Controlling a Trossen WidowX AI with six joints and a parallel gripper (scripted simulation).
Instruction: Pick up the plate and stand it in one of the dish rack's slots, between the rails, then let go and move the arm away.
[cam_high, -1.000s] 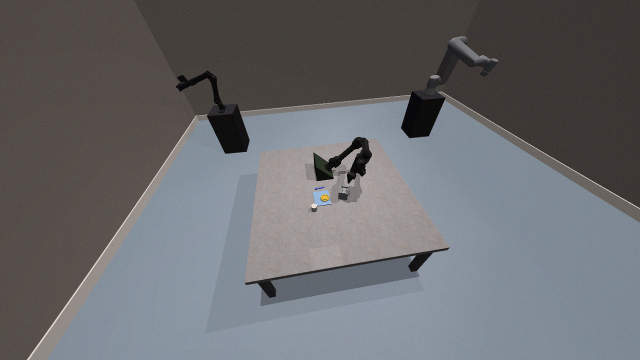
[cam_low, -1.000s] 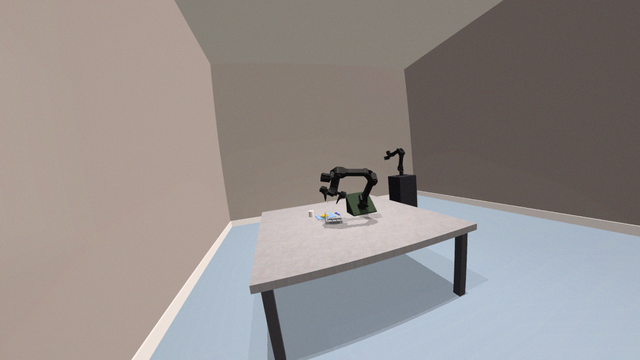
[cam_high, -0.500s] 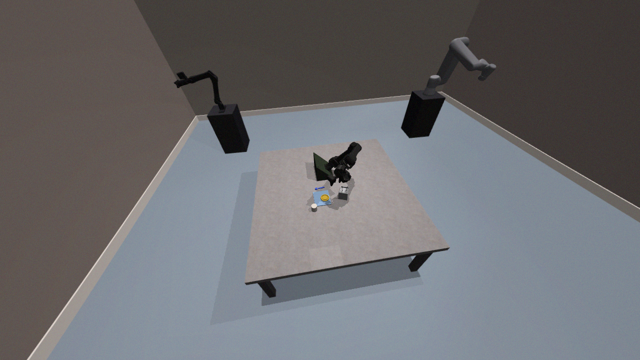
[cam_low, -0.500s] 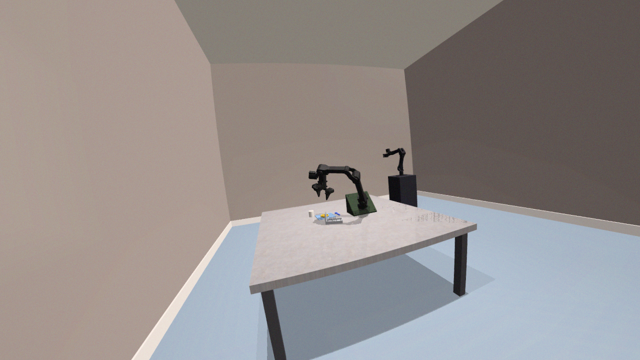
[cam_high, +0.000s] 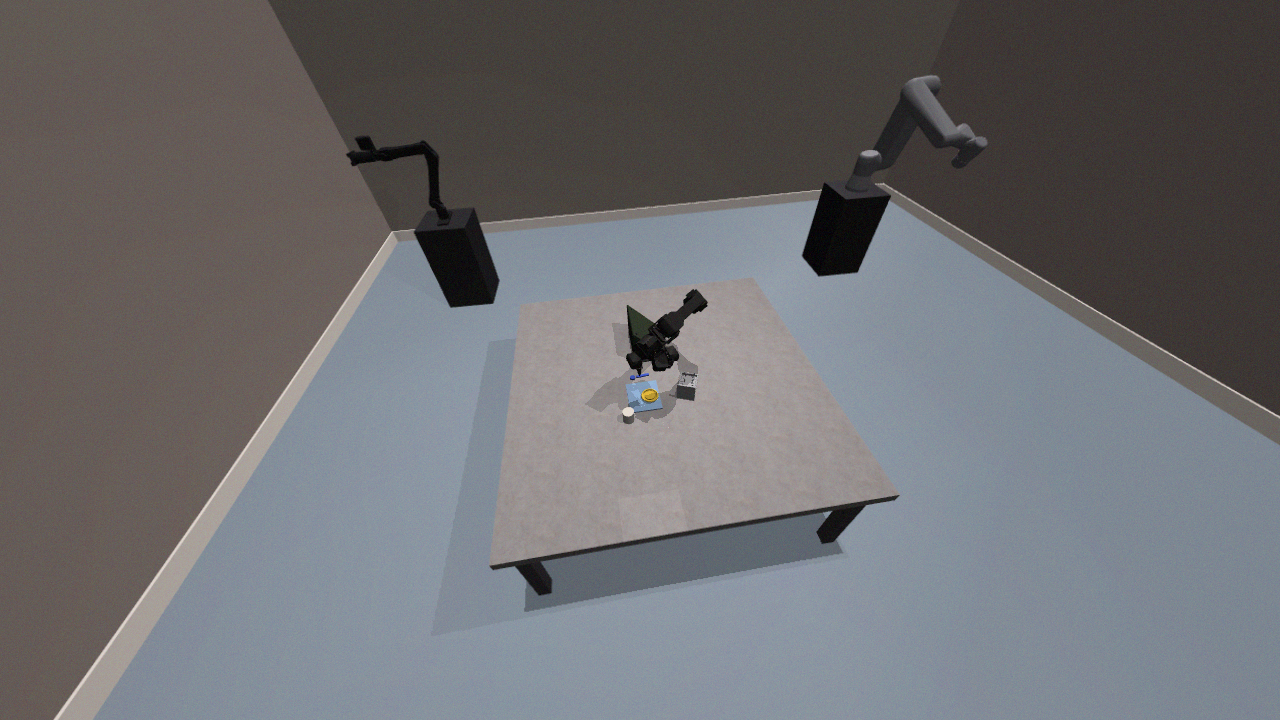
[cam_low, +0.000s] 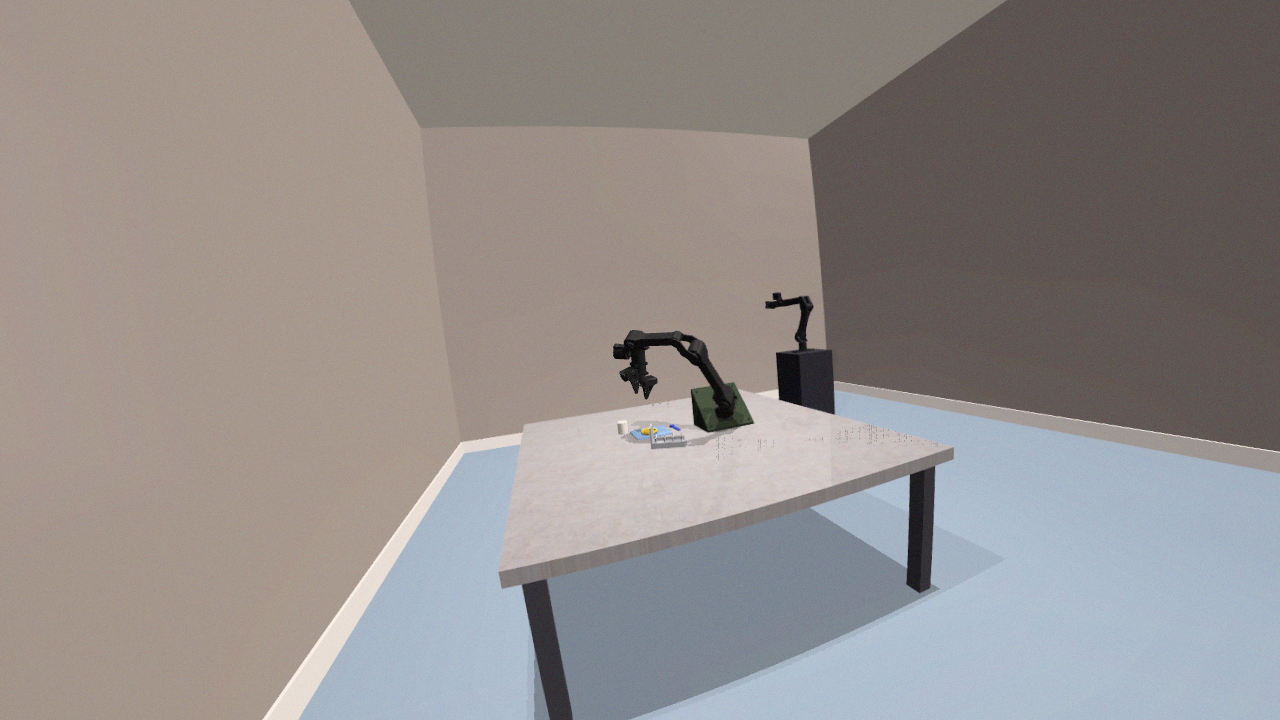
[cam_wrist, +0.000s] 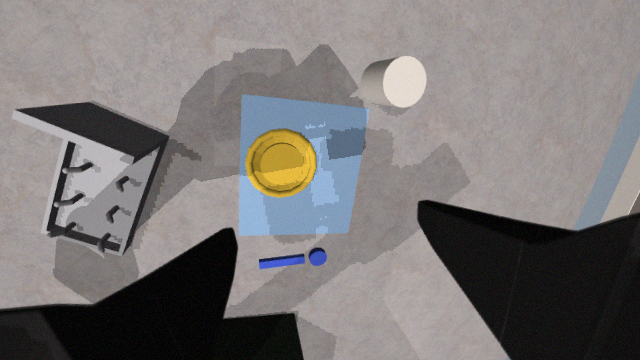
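My gripper tip is now 150 mm above the yellow plate and 20 mm past it. The rest, counted from my gripper tip: blue spoon (170 mm below, 140 mm behind, 40 mm to the right); white cup (140 mm below, 90 mm to the right, 80 mm ahead); light blue mat (170 mm below, 30 mm behind, 20 mm to the right).
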